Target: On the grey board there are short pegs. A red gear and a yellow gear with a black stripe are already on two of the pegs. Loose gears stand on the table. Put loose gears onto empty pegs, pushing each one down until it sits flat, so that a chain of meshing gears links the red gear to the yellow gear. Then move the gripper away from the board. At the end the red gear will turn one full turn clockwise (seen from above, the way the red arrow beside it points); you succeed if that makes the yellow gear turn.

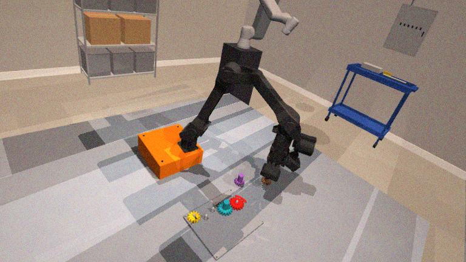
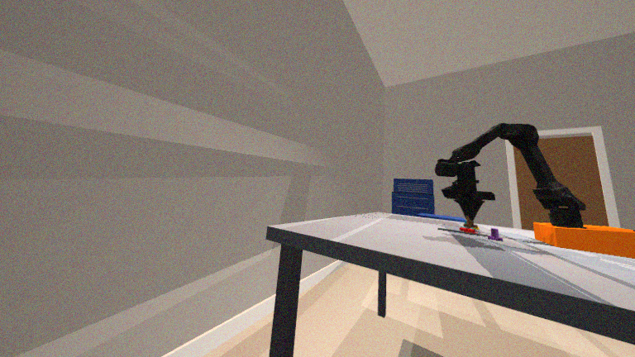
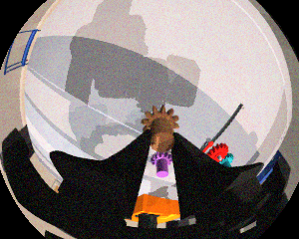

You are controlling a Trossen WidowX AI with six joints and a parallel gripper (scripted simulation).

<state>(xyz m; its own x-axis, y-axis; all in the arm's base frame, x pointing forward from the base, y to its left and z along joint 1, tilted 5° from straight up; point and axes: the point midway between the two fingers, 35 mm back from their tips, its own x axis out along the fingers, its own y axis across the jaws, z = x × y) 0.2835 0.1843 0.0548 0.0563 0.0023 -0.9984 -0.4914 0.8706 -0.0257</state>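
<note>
My gripper tip is 200 mm to the left of the teal gear and 40 mm above it. Round my gripper tip: red arrow: 120 mm to the right, 60 mm below, 10 mm behind; then purple gear: 70 mm to the right, 70 mm behind, 50 mm below; then brown gear: 10 mm below.
</note>
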